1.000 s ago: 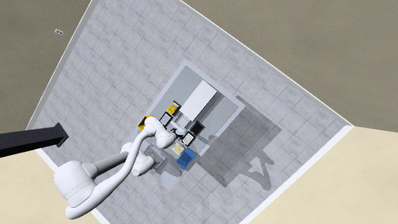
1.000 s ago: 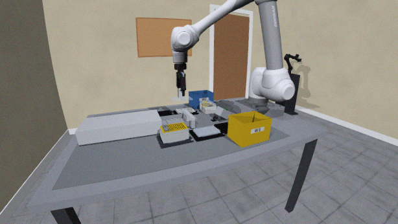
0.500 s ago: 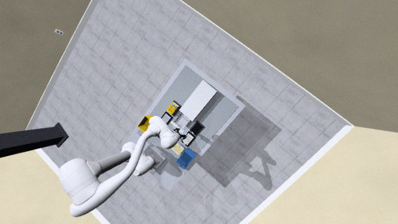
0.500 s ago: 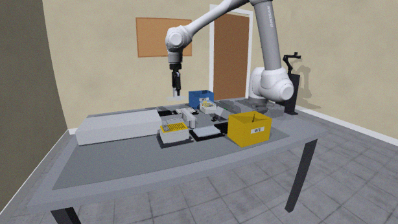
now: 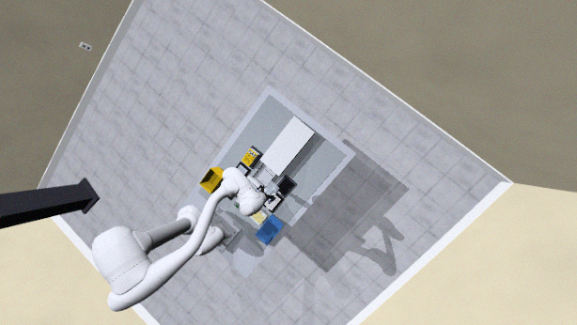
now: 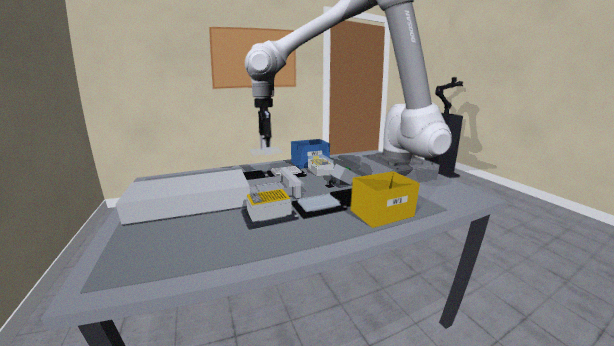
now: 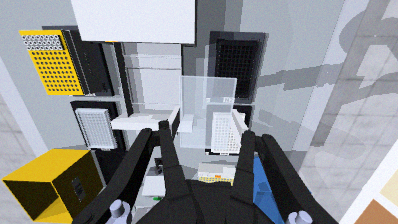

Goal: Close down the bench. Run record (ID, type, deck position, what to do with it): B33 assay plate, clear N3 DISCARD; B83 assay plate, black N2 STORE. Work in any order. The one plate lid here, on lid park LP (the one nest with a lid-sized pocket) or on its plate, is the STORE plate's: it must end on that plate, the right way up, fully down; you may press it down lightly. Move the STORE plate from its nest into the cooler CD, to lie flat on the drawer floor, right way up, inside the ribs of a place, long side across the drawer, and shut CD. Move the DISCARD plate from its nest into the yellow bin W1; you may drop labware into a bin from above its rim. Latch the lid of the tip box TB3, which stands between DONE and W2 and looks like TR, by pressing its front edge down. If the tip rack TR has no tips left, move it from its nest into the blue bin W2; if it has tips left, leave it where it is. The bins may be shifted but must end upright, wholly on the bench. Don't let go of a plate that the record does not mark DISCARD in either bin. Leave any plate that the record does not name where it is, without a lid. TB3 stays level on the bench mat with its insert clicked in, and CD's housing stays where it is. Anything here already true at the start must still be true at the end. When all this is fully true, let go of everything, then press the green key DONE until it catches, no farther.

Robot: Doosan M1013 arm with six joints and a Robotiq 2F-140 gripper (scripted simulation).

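Right now the black plate is 150 mm below my hand, 70 mm ahead of it and 50 mm to the right of it. From my hand the other things lie so: see-through plate lid: 20 mm below; cooler CD: 160 mm to the left, 160 mm ahead, 130 mm below; drawer: 140 mm below, 130 mm to the left, 30 mm ahead.
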